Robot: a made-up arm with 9 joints.
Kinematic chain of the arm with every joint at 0, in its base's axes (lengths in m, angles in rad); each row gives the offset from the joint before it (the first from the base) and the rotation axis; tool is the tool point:
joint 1: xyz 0 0 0.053 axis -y
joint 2: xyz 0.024 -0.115 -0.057 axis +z
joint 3: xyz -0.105 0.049 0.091 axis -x
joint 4: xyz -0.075 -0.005 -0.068 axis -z
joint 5: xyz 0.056 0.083 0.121 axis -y
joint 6: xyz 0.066 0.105 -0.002 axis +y
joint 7: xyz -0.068 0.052 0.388 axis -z
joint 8: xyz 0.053 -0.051 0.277 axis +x
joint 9: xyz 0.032 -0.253 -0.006 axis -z
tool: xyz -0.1 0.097 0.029
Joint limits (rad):
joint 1: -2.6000..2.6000
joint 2: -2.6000..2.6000
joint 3: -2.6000..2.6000
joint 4: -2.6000..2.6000
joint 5: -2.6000..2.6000
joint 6: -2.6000..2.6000
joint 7: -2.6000..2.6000
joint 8: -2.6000..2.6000
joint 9: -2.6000..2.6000
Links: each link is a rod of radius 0.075 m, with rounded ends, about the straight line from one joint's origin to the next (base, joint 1, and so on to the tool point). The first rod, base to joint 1, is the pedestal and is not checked.
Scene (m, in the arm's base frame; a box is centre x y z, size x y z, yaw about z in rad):
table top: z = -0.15
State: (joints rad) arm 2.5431 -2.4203 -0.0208 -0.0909 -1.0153 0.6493 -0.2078 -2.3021 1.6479
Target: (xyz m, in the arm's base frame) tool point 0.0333 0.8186 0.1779
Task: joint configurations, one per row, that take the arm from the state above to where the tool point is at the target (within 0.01 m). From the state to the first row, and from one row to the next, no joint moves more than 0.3 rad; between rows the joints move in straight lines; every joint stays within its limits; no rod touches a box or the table.
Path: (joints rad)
1: 2.5510 -2.3686 0.2164 -0.2879 -1.2878 0.9003 -0.1481 -2.2731 1.6670
2: 2.5589 -2.3169 0.4536 -0.4850 -1.5603 1.1512 -0.0885 -2.2441 1.6860
3: 2.5668 -2.2651 0.6909 -0.6820 -1.8328 1.4022 -0.0288 -2.2152 1.7051
4: 2.5748 -2.2134 0.9281 -0.8790 -2.1053 1.6531 0.0309 -2.1862 1.7241

